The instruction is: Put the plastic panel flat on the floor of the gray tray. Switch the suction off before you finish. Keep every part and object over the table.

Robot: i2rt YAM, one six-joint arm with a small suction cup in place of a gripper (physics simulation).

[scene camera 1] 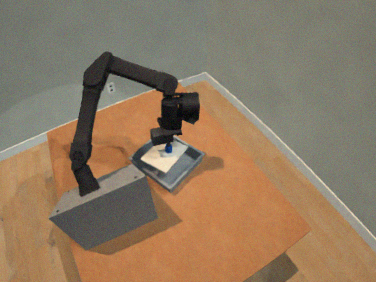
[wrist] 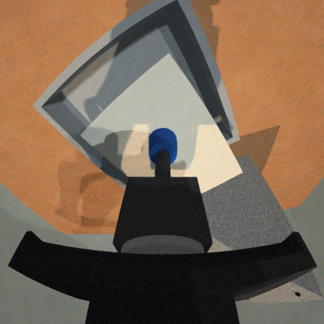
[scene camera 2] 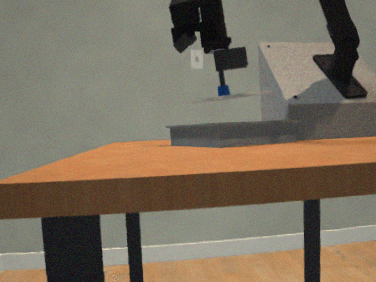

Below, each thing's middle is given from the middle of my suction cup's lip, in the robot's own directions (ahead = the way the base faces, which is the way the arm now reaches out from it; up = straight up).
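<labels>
Suction cup 30 mm to the right of gray tray (scene camera 2: 226, 134), 100 mm above it. Plastic panel (scene camera 1: 157, 157) 20 mm behind my suction cup, 10 mm below it.
</labels>
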